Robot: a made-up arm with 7 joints. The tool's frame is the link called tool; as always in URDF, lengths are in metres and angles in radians. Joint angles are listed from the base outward.
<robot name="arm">
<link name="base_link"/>
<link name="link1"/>
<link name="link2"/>
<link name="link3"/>
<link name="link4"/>
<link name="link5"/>
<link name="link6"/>
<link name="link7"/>
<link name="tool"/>
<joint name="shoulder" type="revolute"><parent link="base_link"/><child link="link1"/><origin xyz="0 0 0.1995" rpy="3.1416 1.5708 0"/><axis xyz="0 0 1"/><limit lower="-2.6" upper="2.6"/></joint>
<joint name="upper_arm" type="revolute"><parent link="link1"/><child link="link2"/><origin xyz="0.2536 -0.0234 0.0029" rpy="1.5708 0 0"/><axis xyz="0 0 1"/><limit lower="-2.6" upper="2.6"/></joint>
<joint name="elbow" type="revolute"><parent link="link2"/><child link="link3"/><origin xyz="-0.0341 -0.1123 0.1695" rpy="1.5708 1.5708 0"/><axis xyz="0 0 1"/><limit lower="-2.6" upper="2.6"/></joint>
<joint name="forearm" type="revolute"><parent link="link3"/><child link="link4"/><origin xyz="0.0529 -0.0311 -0.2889" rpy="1.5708 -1.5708 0"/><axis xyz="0 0 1"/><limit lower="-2.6" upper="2.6"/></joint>
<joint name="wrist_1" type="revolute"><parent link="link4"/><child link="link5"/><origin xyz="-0.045 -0.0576 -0.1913" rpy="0 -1.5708 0"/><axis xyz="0 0 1"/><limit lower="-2.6" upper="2.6"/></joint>
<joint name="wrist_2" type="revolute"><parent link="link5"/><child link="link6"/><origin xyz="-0.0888 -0.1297 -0.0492" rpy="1.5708 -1.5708 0"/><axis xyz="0 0 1"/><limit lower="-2.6" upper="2.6"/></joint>
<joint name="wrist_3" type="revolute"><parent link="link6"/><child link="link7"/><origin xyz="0.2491 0.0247 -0.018" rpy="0 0 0"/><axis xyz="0 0 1"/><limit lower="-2.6" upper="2.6"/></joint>
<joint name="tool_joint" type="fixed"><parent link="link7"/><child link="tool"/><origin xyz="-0.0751 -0.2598 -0.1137" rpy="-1.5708 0 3.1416"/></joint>
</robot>
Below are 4 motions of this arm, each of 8 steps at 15 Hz.
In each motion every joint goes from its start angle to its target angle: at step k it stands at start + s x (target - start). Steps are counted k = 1, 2, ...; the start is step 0. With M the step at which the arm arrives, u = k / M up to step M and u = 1 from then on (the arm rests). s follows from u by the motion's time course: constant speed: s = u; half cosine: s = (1 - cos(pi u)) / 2; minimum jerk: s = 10 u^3 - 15 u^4 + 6 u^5.
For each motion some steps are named. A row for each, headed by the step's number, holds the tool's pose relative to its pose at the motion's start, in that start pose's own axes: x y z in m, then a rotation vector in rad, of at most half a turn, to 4 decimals.
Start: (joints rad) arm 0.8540 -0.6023 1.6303 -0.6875 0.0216 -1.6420 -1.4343
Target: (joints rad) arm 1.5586 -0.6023 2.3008 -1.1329 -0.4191 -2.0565 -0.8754
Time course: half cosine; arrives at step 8
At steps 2, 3, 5, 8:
2: -0.0056 -0.0148 -0.0372 -0.0305 0.0304 0.0746
3: -0.0121 -0.0296 -0.0780 -0.0578 0.0554 0.1677
5: -0.0257 -0.0582 -0.1720 -0.0942 0.0701 0.4234
8: -0.0321 -0.0751 -0.2449 -0.0951 0.0292 0.6552

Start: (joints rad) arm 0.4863 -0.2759 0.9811 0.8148 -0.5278 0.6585 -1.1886
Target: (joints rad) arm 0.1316 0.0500 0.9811 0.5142 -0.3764 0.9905 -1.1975
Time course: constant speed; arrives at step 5
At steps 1, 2, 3, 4, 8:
1: 0.0352 0.0222 -0.0013 0.0737 -0.1541 -0.0643
2: 0.0693 0.0460 0.0000 0.1499 -0.2986 -0.1335
3: 0.1020 0.0713 0.0042 0.2281 -0.4326 -0.2079
4: 0.1331 0.0982 0.0110 0.3080 -0.5550 -0.2874
8: 0.1624 0.1264 0.0207 0.3892 -0.6646 -0.3722

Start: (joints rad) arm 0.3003 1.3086 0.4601 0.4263 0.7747 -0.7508 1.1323
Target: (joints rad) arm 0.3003 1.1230 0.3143 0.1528 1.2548 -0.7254 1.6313
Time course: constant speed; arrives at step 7
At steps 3, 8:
3: -0.0566 0.1054 -0.0187 -0.2977 -0.1871 0.0594
8: -0.1263 0.2243 -0.1010 -0.6666 -0.3943 0.2293

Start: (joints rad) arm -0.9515 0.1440 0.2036 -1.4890 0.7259 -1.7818 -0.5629
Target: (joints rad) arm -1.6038 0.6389 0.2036 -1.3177 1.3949 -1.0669 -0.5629
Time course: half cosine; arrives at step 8
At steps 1, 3, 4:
1: 0.0042 -0.0056 -0.0120 0.0131 -0.0122 -0.0462
3: 0.0229 -0.0400 -0.0978 0.0516 -0.1216 -0.3932
4: 0.0279 -0.0593 -0.1574 0.0191 -0.2203 -0.6490

